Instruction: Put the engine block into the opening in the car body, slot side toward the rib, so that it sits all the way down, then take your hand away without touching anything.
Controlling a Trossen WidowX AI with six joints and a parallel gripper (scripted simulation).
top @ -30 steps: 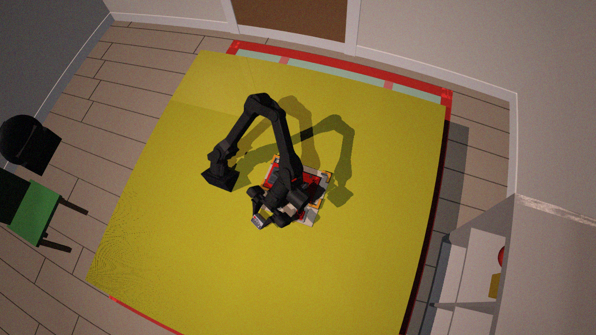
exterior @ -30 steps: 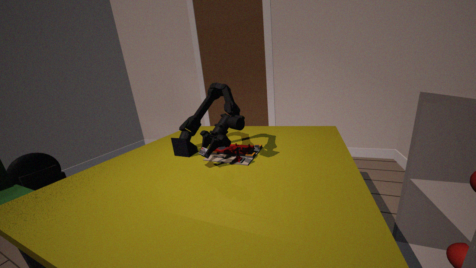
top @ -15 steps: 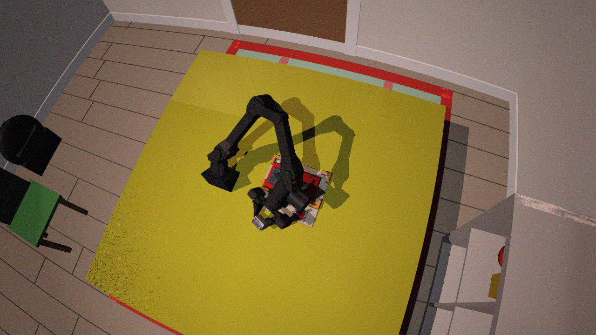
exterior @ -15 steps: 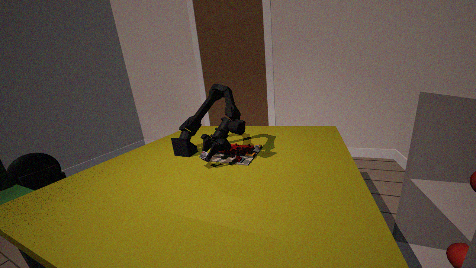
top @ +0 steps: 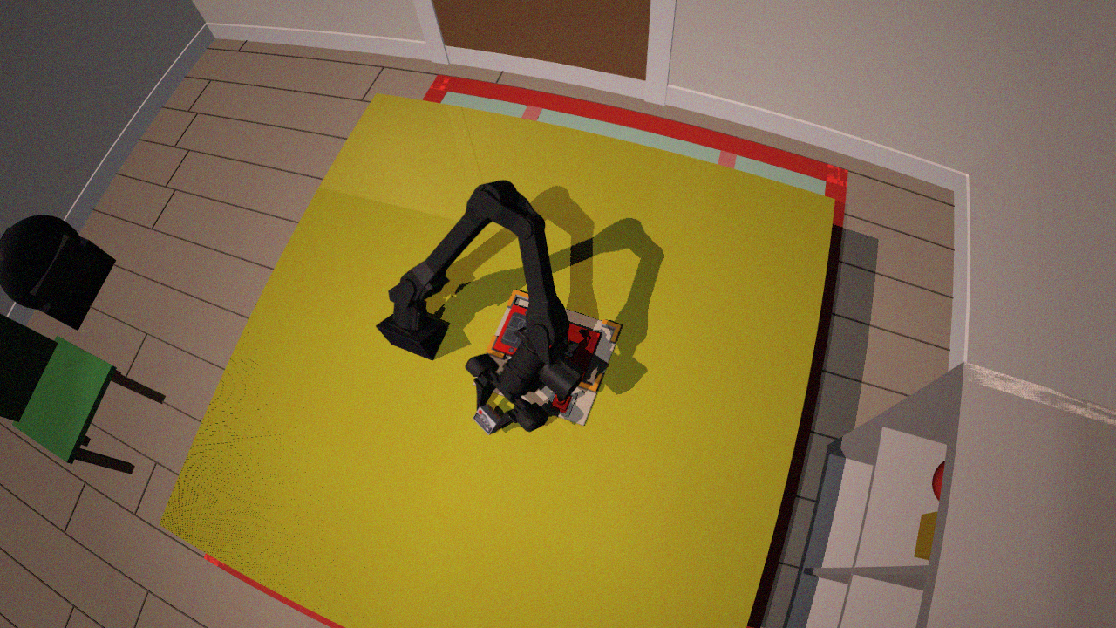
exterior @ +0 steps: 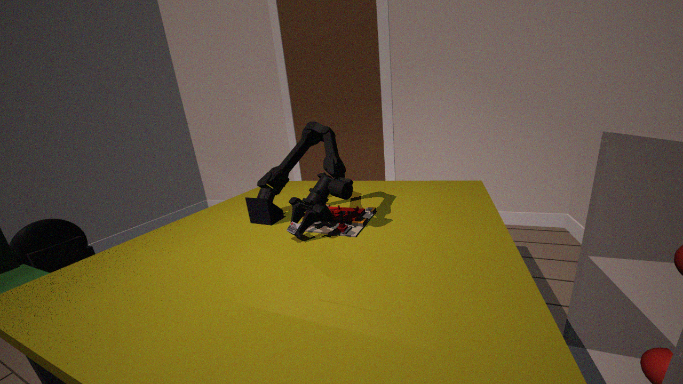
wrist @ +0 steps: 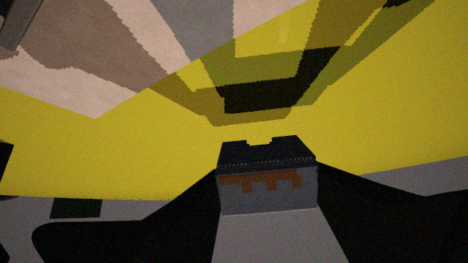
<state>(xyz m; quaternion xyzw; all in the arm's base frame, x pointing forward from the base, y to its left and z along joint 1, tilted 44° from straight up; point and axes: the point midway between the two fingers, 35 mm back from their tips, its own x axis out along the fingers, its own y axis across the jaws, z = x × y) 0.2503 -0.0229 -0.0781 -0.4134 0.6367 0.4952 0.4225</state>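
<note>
The beige base plate lies 200 mm to the left of my gripper tip, 40 mm ahead of it and 20 mm below it. The rest, counted from my gripper tip: engine block: right at my gripper tip.
</note>
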